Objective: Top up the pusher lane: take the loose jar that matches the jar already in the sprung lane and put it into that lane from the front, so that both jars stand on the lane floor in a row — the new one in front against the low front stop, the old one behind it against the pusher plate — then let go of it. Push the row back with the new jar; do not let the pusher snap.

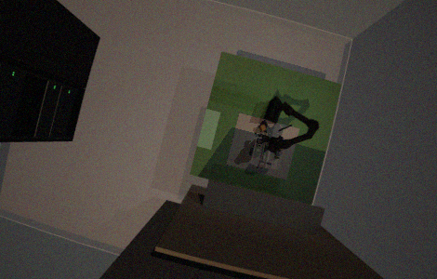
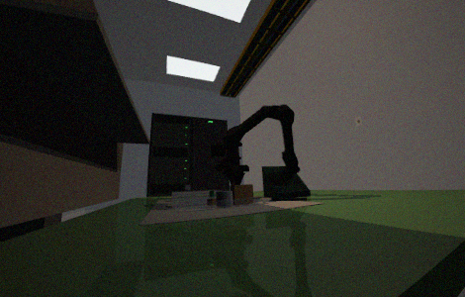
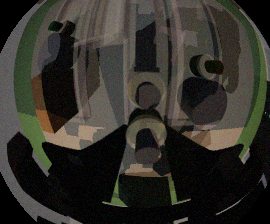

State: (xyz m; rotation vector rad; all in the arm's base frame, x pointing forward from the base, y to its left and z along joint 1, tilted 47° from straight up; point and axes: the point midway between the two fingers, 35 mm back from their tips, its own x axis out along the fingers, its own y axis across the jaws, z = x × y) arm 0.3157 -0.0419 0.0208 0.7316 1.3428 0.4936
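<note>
Right now my gripper tip is 70 mm short of the tan mat, 30 mm to the left of it and 50 mm above it. Round my gripper tip: lane rack (160 mm ahead, 10 mm to the left, 30 mm below).
</note>
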